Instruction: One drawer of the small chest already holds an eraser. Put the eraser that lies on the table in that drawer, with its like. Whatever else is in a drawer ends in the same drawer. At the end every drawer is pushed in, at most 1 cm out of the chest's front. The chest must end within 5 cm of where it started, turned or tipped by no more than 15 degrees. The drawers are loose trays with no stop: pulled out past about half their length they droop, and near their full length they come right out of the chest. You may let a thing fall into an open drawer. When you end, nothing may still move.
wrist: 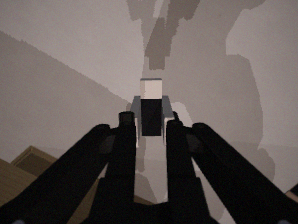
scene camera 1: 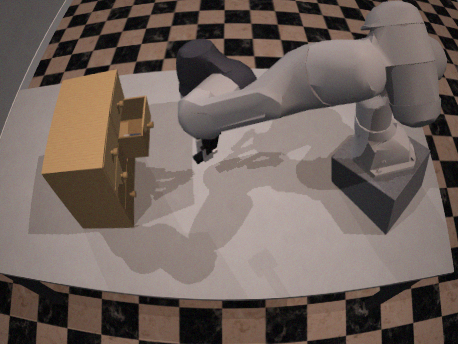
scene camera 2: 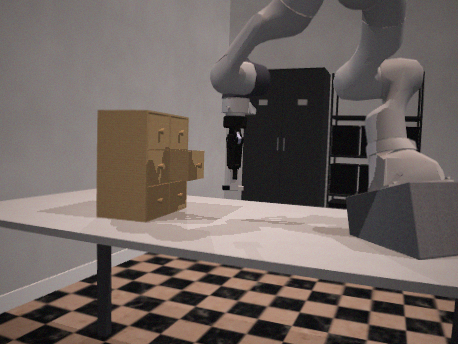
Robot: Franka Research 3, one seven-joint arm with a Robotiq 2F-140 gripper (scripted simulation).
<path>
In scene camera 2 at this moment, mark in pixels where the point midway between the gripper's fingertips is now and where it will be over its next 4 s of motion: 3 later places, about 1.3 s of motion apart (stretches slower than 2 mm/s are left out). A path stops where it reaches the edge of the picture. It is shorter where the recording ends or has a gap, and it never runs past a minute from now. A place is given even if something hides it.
My gripper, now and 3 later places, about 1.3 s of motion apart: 232,189; 236,181; 237,142; 210,126
</path>
